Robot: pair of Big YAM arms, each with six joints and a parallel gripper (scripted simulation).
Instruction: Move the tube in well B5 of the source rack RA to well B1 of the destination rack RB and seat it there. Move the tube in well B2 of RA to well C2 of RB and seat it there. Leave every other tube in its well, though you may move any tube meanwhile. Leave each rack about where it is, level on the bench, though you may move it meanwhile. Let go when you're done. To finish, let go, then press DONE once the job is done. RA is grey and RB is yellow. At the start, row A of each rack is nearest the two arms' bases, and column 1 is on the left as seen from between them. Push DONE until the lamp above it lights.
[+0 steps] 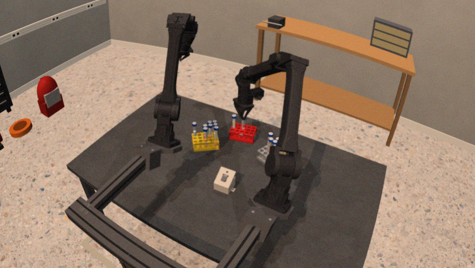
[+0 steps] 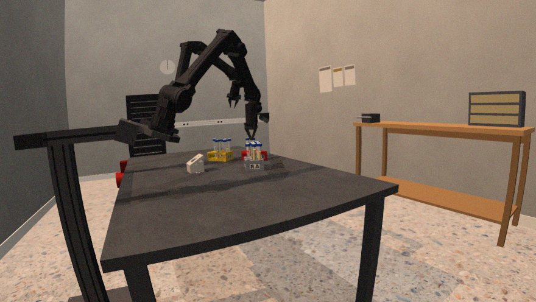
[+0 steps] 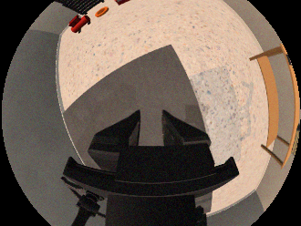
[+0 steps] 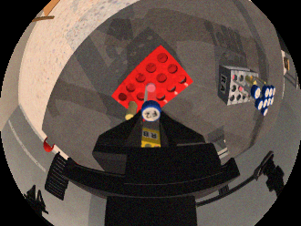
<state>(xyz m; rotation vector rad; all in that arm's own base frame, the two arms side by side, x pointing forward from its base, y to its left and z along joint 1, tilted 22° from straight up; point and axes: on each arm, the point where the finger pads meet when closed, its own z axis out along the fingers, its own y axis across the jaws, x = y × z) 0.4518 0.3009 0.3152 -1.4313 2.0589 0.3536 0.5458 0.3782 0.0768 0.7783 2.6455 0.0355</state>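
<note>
My right gripper is now 10 mm short of the red rack and 100 mm above it.
</note>
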